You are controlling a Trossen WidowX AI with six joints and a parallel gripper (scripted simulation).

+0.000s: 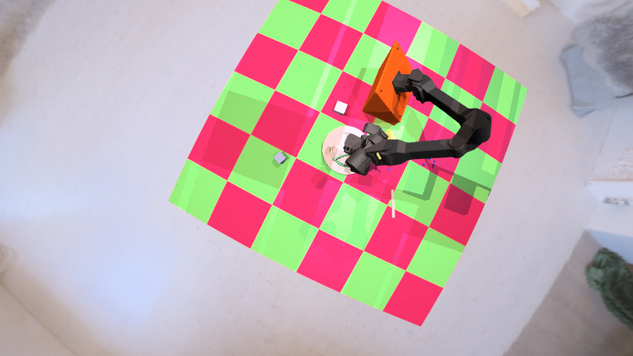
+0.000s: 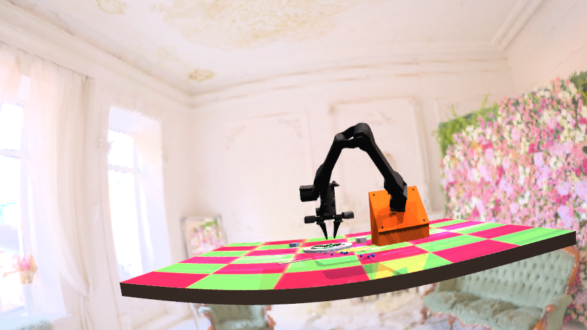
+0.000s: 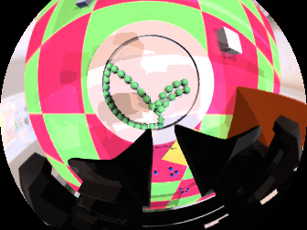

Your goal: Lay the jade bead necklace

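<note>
The round bead board is 20 mm ahead of my gripper tip, 50 mm to the right of it and 40 mm below it. From my gripper tip the other things lie so: white cube 120 mm behind, 170 mm to the right, 30 mm below; then thin white stick 100 mm ahead, 240 mm to the left, 40 mm below; then yellow patch 90 mm behind, 70 mm to the left, 40 mm below.
</note>
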